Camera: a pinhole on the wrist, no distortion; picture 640 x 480 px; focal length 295.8 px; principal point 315.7 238.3 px. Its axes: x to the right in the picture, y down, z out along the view. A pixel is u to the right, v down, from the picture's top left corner.
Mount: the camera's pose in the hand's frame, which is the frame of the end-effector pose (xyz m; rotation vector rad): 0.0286 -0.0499 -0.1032 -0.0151 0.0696 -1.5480
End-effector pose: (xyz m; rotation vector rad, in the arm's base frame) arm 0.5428 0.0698 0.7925 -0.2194 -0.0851 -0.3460
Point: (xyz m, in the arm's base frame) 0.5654 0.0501 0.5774
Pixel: behind the camera
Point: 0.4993 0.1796 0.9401
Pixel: 184 127
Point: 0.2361 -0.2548 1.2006
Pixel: 592 109
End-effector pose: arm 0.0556 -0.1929 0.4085 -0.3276 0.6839 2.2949
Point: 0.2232 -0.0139 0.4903
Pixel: 465 127
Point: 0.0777 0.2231 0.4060
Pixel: 494 380
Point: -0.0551 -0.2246 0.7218
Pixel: 68 142
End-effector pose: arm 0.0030 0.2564 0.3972 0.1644 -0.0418 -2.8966
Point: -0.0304 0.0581 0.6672
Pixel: 106 244
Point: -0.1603 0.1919 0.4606
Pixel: 190 441
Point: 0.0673 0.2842 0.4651
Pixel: 223 26
